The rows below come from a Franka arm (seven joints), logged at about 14 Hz.
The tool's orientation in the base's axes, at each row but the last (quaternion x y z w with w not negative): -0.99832, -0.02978, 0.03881, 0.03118; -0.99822, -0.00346, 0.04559, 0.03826; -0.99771, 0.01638, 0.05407, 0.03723; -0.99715, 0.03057, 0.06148, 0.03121; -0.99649, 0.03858, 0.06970, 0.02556; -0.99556, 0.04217, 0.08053, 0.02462; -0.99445, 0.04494, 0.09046, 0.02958; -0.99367, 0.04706, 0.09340, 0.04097; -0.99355, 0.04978, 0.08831, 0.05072
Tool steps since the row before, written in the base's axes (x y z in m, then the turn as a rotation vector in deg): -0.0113, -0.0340, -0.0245, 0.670, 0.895, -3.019; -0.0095, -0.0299, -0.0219, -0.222, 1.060, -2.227; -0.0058, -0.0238, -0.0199, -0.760, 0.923, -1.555; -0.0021, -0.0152, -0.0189, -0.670, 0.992, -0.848; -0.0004, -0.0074, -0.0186, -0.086, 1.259, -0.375; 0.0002, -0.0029, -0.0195, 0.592, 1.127, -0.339; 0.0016, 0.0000, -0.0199, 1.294, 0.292, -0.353; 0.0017, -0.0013, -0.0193, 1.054, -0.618, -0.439; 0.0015, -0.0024, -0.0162, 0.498, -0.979, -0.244
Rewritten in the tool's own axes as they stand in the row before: -0.0115, 0.0348, 0.0232, 0.951, -0.659, 3.005; -0.0078, 0.0315, 0.0203, -0.008, -0.887, 2.312; -0.0029, 0.0254, 0.0185, -0.612, -0.779, 1.693; 0.0011, 0.0164, 0.0180, -0.615, -0.895, 0.986; 0.0028, 0.0082, 0.0180, -0.124, -1.230, 0.454; 0.0036, 0.0037, 0.0190, 0.547, -1.159, 0.303; 0.0052, 0.0009, 0.0193, 1.308, -0.395, 0.137; 0.0054, 0.0025, 0.0185, 1.167, 0.538, 0.183; 0.0046, 0.0037, 0.0153, 0.620, 0.938, 0.047
